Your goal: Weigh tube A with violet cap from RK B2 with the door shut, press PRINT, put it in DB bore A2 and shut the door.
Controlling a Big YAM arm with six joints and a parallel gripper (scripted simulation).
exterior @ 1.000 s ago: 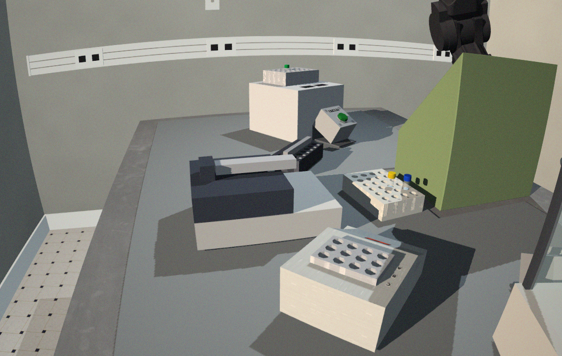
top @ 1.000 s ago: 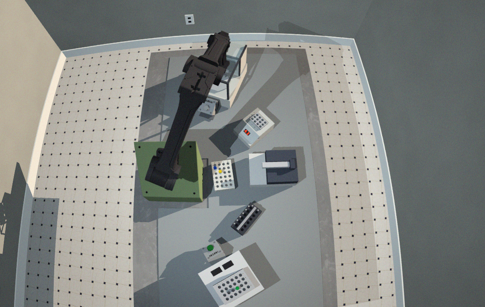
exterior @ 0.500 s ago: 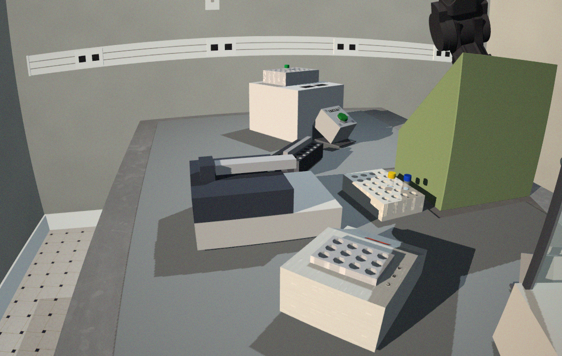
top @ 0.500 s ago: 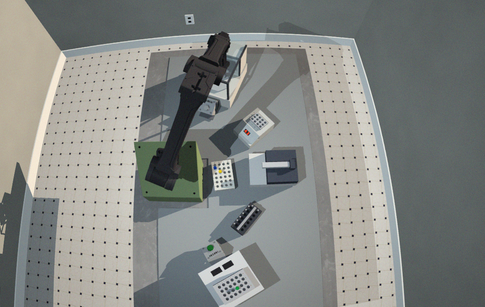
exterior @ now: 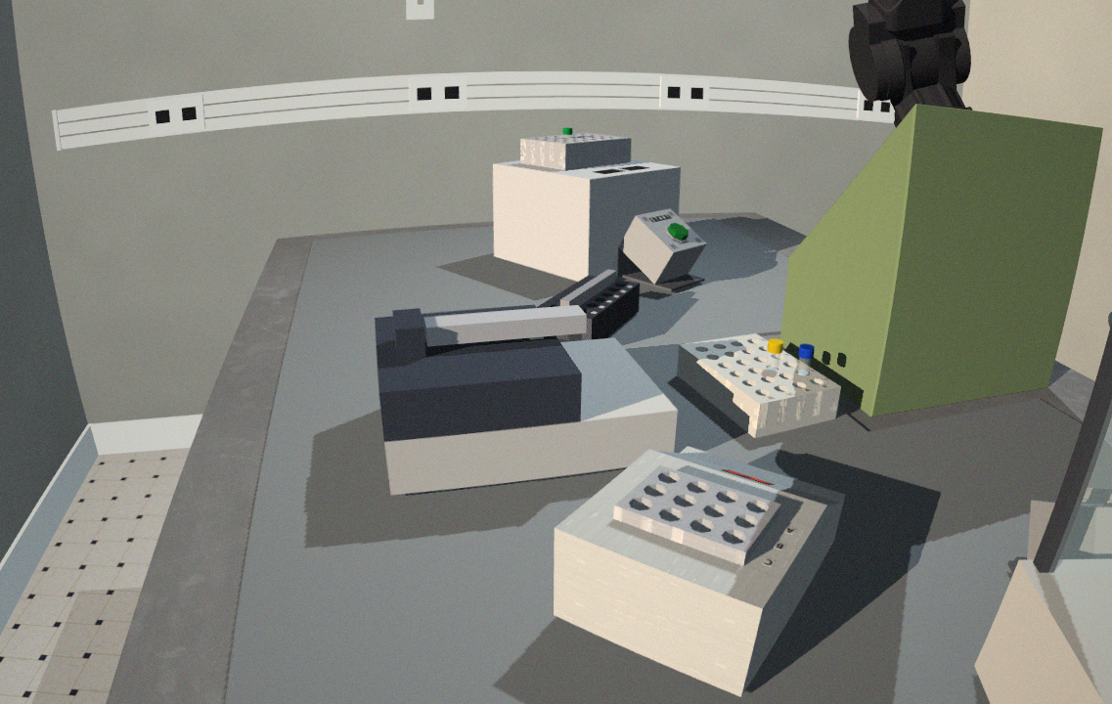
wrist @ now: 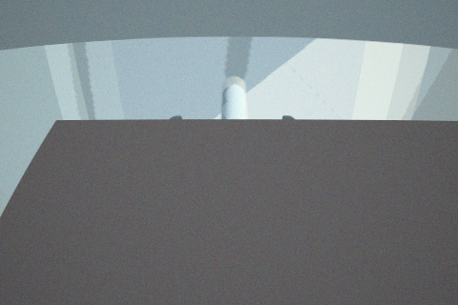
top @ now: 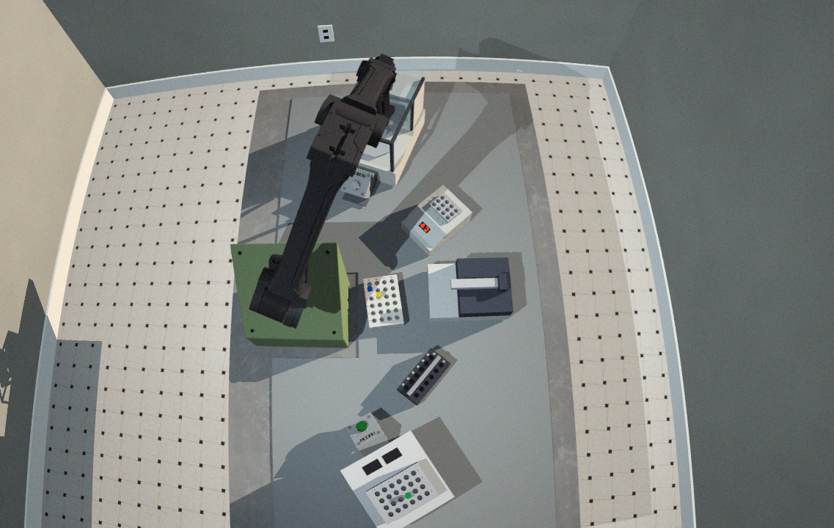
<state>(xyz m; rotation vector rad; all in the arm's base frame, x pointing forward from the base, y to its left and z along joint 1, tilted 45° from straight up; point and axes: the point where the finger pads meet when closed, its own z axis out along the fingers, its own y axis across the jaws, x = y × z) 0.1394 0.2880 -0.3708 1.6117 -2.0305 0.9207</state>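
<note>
Now: hand 5 cm above the octagonal balance pan. Also, from my hand: tube rack RK 44 cm to the right, 11 cm below, 7 cm ahead; then dry block DB 21 cm to the right, 19 cm ahead, 10 cm below; then spectrophotometer SP 40 cm to the right, 28 cm ahead, 6 cm below.
</note>
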